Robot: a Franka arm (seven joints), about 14 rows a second.
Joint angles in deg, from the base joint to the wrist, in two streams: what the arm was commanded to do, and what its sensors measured. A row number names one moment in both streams.
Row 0, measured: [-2.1, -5.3, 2.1, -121.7, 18.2, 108.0, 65.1]
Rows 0 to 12, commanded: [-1.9, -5.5, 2.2, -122.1, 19.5, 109.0, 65.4]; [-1.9, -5.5, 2.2, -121.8, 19.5, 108.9, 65.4]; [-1.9, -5.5, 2.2, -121.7, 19.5, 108.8, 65.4]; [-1.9, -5.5, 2.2, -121.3, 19.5, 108.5, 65.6]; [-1.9, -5.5, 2.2, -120.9, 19.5, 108.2, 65.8]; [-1.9, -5.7, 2.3, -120.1, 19.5, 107.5, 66.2]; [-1.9, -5.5, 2.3, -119.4, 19.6, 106.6, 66.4]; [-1.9, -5.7, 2.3, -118.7, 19.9, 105.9, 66.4]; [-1.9, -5.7, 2.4, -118.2, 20.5, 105.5, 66.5]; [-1.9, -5.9, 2.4, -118.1, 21.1, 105.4, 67.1]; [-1.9, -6.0, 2.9, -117.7, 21.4, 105.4, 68.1]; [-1.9, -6.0, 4.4, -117.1, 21.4, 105.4, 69.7]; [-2.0, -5.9, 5.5, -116.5, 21.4, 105.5, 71.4]
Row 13, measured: [-2.1, -5.5, 3.5, -118.2, 20.3, 106.6, 67.5]
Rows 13 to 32, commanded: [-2.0, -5.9, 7.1, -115.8, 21.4, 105.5, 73.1]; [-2.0, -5.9, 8.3, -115.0, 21.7, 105.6, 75.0]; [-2.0, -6.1, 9.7, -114.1, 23.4, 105.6, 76.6]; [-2.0, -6.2, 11.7, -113.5, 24.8, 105.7, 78.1]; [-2.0, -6.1, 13.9, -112.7, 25.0, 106.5, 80.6]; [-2.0, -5.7, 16.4, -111.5, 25.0, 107.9, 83.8]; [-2.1, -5.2, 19.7, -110.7, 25.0, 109.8, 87.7]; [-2.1, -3.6, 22.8, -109.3, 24.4, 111.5, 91.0]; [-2.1, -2.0, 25.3, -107.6, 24.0, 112.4, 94.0]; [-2.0, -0.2, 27.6, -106.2, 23.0, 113.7, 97.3]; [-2.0, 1.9, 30.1, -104.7, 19.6, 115.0, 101.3]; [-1.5, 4.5, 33.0, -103.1, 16.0, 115.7, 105.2]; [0.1, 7.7, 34.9, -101.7, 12.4, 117.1, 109.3]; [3.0, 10.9, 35.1, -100.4, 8.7, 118.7, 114.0]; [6.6, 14.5, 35.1, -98.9, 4.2, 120.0, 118.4]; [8.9, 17.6, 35.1, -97.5, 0.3, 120.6, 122.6]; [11.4, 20.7, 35.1, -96.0, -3.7, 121.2, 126.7]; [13.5, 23.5, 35.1, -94.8, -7.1, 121.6, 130.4]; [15.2, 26.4, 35.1, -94.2, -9.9, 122.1, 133.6]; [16.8, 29.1, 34.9, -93.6, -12.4, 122.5, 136.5]
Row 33, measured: [14.1, 22.1, 35.0, -98.4, -7.2, 122.6, 130.6]
